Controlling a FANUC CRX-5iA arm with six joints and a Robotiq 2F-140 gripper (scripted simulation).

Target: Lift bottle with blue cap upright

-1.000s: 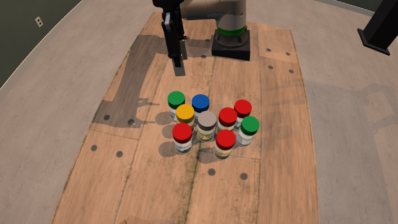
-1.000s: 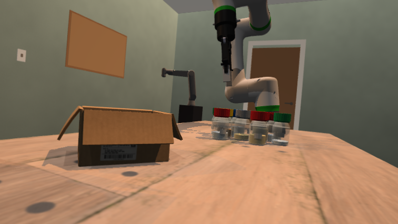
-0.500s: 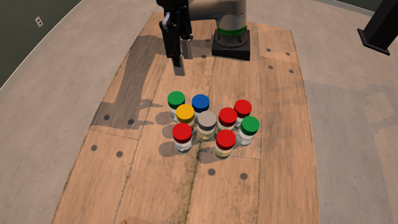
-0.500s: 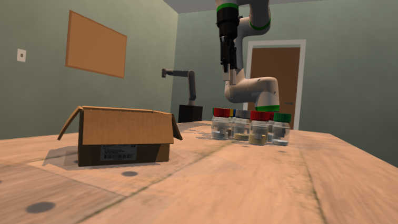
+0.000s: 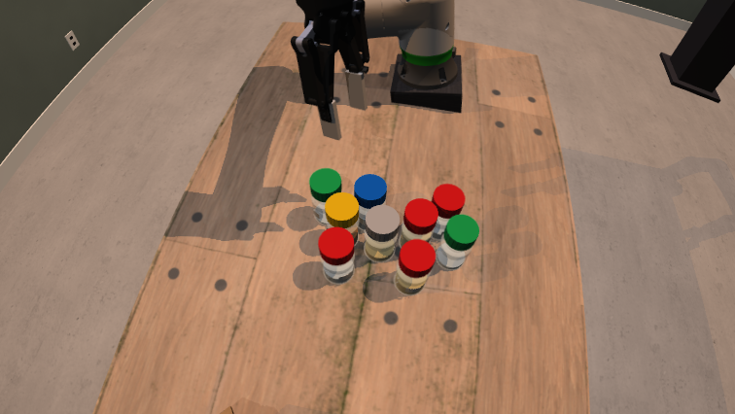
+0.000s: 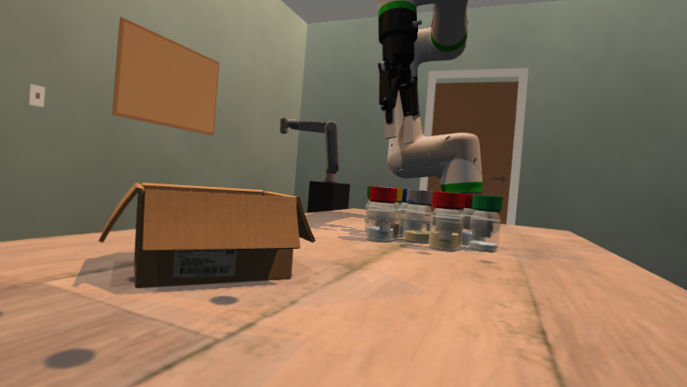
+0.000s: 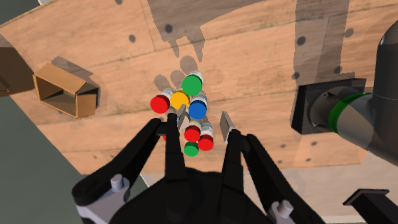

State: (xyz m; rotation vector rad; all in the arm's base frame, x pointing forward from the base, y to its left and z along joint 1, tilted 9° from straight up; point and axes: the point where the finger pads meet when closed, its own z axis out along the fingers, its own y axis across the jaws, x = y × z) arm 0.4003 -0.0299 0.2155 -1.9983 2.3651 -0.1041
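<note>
Right now the blue-capped bottle is 3 cm ahead of my hand, 5 cm to the left of it and 20 cm below it. The rest, counted from my hand: grey-capped bottle 8 cm ahead, 9 cm to the left, 20 cm below; yellow-capped bottle 8 cm ahead, 2 cm to the left, 20 cm below.
</note>
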